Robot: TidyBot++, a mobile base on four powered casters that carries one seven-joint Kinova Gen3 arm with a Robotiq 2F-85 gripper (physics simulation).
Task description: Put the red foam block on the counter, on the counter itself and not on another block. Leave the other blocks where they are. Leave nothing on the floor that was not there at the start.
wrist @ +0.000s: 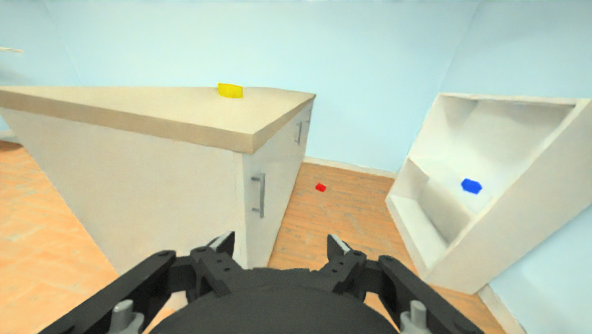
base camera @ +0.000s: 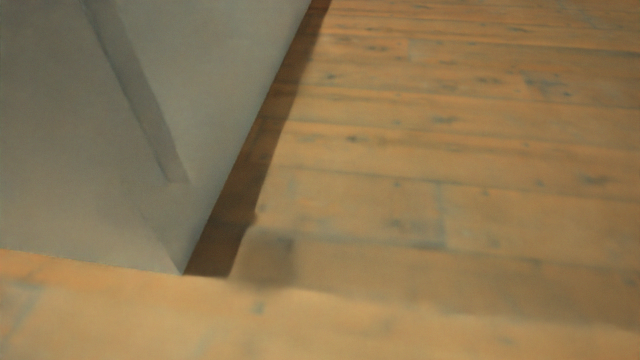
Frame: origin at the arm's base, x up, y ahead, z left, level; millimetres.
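Where they show: gripper, fingertip midpoint: (wrist: 281, 243).
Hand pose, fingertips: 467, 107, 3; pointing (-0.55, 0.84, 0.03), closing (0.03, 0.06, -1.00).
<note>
Things, the pixels of their top centre, and the offset from my fingertips, as dx, dy, dz. Level surfaces: height alone.
- red foam block, middle of its top: (wrist: 321, 185) -819, +1329, -351
- counter, its level: dx +46
- yellow block, middle of its top: (wrist: 229, 84) +91, +636, +293
- blue block, middle of its top: (wrist: 473, 182) -271, +732, -1105
- wooden floor, its level: dx -864
The red foam block (wrist: 320, 187) lies on the wooden floor in the wrist view, between the counter and the white shelf unit, well beyond the fingers. The counter (wrist: 165, 107) has a beige top and stands at the left and middle of the wrist view. A yellow block (wrist: 230, 90) sits on the counter top. A blue block (wrist: 471, 186) sits on a shelf board at the right. My gripper (wrist: 281, 243) is open and empty, far from the blocks. The red block does not show in the base camera view.
The white shelf unit (wrist: 520, 210) stands at the right by the wall. The counter's front has metal handles (wrist: 261, 195). In the base camera view a grey cabinet side (base camera: 100, 150) stands at the left, with wooden floor (base camera: 450, 165) to its right and a dark shadow along its bottom edge.
</note>
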